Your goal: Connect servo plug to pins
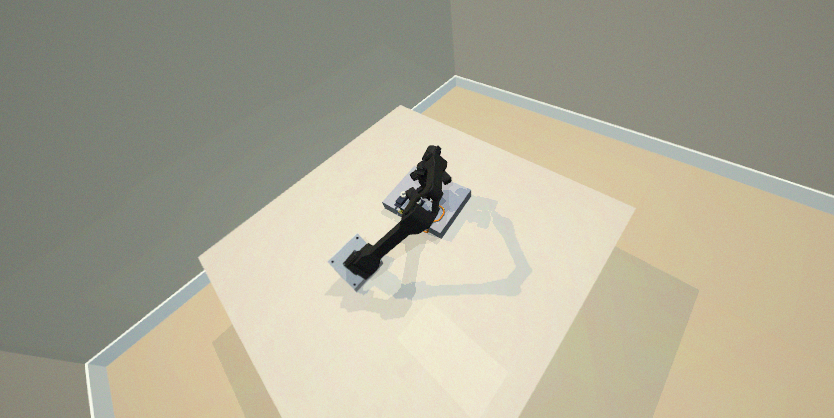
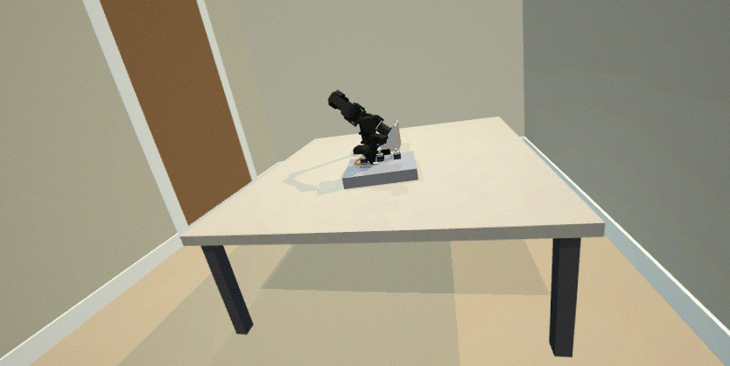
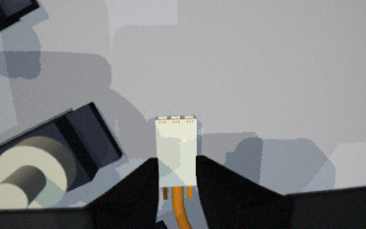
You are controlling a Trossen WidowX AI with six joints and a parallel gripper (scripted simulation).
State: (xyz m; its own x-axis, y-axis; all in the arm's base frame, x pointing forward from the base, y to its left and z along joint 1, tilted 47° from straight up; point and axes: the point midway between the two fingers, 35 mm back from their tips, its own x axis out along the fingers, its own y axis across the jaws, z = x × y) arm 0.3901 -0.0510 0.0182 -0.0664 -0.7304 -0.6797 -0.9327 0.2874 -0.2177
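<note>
My gripper tip is 110 mm past the green band, 20 mm to the right of it and 20 mm below it. From my gripper tip the other things lie so: dot: 110 mm behind, 20 mm to the left, 20 mm above; grey holder: 40 mm ahead, 30 mm to the left, 30 mm below; servo: 60 mm behind, 30 mm to the left.
</note>
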